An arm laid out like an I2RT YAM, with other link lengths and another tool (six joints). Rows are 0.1 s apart.
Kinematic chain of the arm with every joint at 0, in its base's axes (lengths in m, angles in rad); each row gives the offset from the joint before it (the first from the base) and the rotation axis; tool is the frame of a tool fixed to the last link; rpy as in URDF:
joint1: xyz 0 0 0.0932 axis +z
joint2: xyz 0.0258 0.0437 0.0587 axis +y
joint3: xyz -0.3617 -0.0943 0 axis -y
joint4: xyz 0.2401 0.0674 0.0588 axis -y
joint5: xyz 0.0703 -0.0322 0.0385 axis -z
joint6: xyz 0.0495 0 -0.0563 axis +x
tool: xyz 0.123 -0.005 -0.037 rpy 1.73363 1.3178 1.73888
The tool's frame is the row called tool.
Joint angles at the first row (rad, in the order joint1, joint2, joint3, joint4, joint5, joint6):
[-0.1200, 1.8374, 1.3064, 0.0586, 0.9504, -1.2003]
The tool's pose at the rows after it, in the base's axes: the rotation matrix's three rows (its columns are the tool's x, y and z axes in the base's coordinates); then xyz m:
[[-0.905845, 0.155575, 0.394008], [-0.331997, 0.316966, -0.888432], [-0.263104, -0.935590, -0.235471]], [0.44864, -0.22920, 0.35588]
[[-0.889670, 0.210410, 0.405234], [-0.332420, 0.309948, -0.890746], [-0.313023, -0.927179, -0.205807]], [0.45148, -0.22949, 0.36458]
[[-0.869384, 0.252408, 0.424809], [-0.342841, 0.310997, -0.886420], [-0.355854, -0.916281, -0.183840]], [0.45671, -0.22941, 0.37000]
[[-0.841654, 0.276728, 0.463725], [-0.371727, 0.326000, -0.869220], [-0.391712, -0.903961, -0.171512]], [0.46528, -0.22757, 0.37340]
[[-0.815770, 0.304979, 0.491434], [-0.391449, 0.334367, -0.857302], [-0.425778, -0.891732, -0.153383]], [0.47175, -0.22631, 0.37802]
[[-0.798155, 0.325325, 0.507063], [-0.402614, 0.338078, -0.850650], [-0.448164, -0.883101, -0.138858]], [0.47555, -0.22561, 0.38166]
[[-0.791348, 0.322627, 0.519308], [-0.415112, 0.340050, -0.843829], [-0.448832, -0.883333, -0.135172]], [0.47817, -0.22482, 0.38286]
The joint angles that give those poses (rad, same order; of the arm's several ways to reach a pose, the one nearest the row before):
[-0.1120, 1.8225, 1.3063, 0.1135, 0.9615, -1.2007]
[-0.1116, 1.8179, 1.3067, 0.1669, 0.9638, -1.2003]
[-0.1120, 1.8179, 1.3064, 0.2165, 0.9516, -1.2003]
[-0.1120, 1.8179, 1.3064, 0.2550, 0.9138, -1.2003]
[-0.1120, 1.8179, 1.3064, 0.2951, 0.8886, -1.2003]
[-0.1120, 1.8179, 1.3064, 0.3233, 0.8749, -1.2007]
[-0.1120, 1.8179, 1.3064, 0.3321, 0.8616, -1.2087]

